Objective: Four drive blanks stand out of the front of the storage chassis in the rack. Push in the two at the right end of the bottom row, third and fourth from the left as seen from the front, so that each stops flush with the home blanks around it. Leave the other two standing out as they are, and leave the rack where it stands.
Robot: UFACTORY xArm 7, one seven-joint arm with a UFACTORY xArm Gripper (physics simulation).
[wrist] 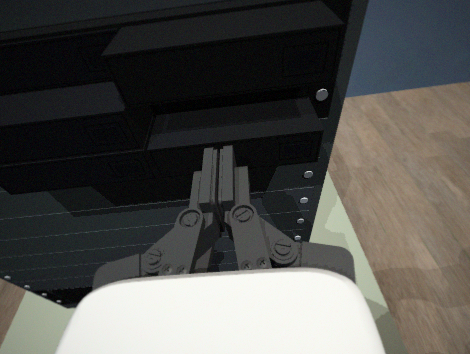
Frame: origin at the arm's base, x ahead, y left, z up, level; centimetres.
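Where they show: gripper, fingertip midpoint: (223, 164).
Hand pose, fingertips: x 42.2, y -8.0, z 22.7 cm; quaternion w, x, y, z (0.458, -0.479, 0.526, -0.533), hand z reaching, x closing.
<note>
Each offset is from my fingertips to the top centre of the thing. "*": to the spot under its first point. Level surfaces: height alone.
The dark front of the storage chassis fills the upper left of the wrist view. A drive blank at the upper right (215, 70) stands far out, and another blank at the left (45, 142), one row lower, also stands out. At the right end of the lowest visible row is a blank @(dx +7.0, dy -1.4, dz +0.8 cm) (260, 155) with a lighter top strip and a dark recess above and behind it. To its left in that row is a dark front @(* dx +2.1, dy +10.6, dz -0.6 cm) (65, 175); its depth is hard to tell. My gripper (223, 164) is shut and empty, its tips over the lower right blank's front; contact cannot be told.
The rack's right upright @(* dx +5.5, dy -9.6, dz +0.3 cm) (341, 87) carries round screws. Dark lined panels (45, 225) lie below the blanks. A pale green mat @(dz -46.4 cm) (332, 212) shows under the rack, with wooden floor (415, 165) and a blue wall (415, 45) to the right.
</note>
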